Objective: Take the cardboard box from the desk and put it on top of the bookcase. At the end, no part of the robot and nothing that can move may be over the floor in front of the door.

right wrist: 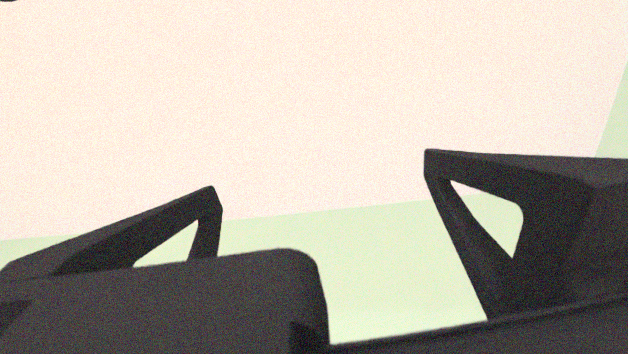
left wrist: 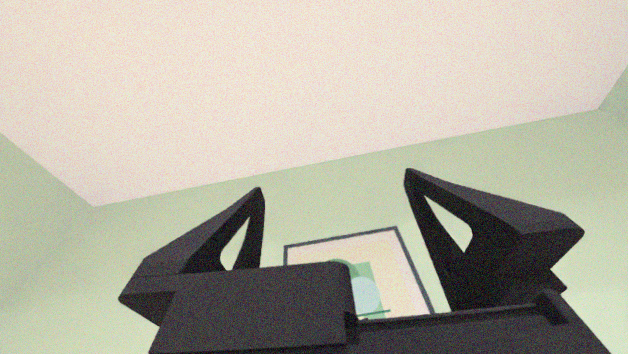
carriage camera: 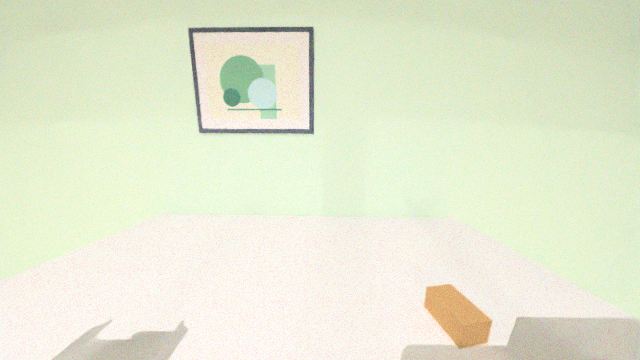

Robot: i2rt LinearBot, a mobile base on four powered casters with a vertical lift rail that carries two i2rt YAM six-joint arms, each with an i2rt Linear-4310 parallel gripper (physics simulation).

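Places are measured from the left arm's base along level axes (x ahead, y left, z up), in centimetres.
Where they show: left gripper, between the fingertips: (left wrist: 332, 185); right gripper, between the fingertips: (right wrist: 318, 180).
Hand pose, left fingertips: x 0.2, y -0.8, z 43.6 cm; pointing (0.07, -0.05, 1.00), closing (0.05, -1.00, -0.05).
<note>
After its pixels a point has its place.
The orange-brown cardboard box (carriage camera: 457, 315) {x 19.2, y -58.5, z 9.8 cm} lies on the white desk (carriage camera: 280, 280) {x 33.3, y -22.3, z 4.8 cm}, right of the middle in the carriage view, set at an angle to the desk's edges. My left gripper (left wrist: 332, 185) {x 0.2, y -0.8, z 43.6 cm} is open with its fingers wide apart, and no object is between them. My right gripper (right wrist: 318, 180) {x -2.1, y -66.0, z 44.2 cm} is open with its fingers wide apart, and no object is between them. Both grippers tilt upward towards the wall and ceiling; neither shows in the carriage view. The bookcase and the door do not show in these views.
A pale green wall (carriage camera: 450, 125) {x 81.8, y -93.9, z 50.3 cm} stands behind the desk. A framed picture (carriage camera: 311, 80) {x 79.1, y -27.7, z 69.2 cm} (left wrist: 415, 270) {x 79.1, y -27.9, z 68.8 cm} hangs on it. Grey shadows fall on the desk's near part, at the left and at the right beside the box. The pale ceiling (left wrist: 300, 75) {x 22.0, y 2.7, z 153.5 cm} (right wrist: 300, 90) {x 18.5, y -54.9, z 153.5 cm} shows above the fingers.
</note>
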